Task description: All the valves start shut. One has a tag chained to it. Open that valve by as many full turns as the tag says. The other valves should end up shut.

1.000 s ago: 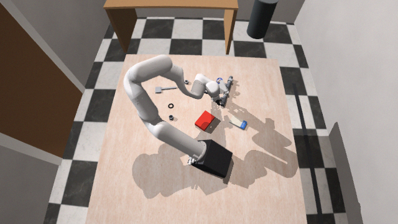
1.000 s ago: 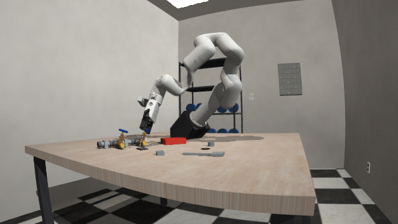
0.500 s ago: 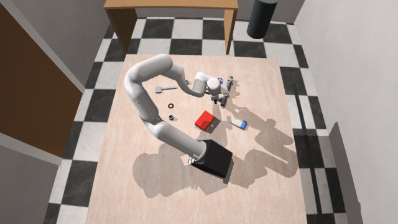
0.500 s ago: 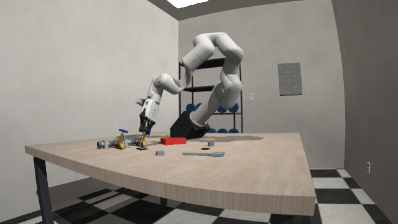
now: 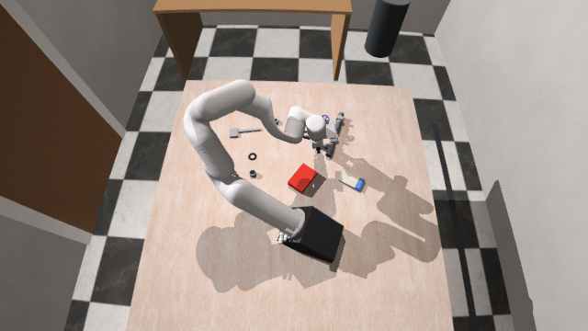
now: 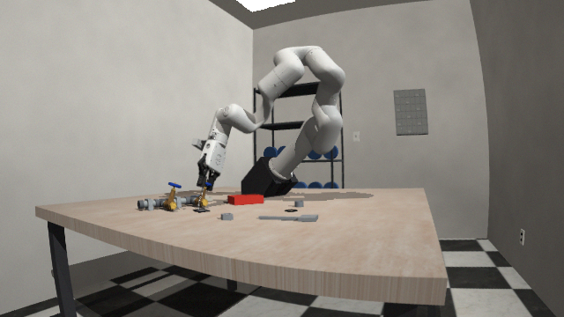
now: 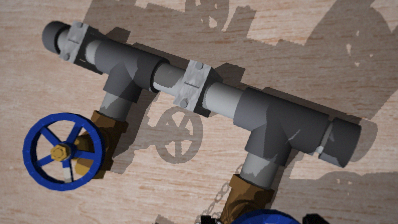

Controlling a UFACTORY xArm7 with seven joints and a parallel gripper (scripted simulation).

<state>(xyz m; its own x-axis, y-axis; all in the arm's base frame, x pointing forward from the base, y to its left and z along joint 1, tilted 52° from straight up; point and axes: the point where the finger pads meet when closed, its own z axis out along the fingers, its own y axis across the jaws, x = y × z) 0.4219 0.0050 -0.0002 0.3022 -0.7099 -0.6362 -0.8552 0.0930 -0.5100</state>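
My hand is 8 cm above the black tag, 7 cm short of it and 6 cm to the right of it. The rest, counted from my hand: red block 17 cm behind, 7 cm below, 2 cm to the left; white box 20 cm to the right, 12 cm behind, 8 cm below; grey flat tool 39 cm to the left, 8 cm below.
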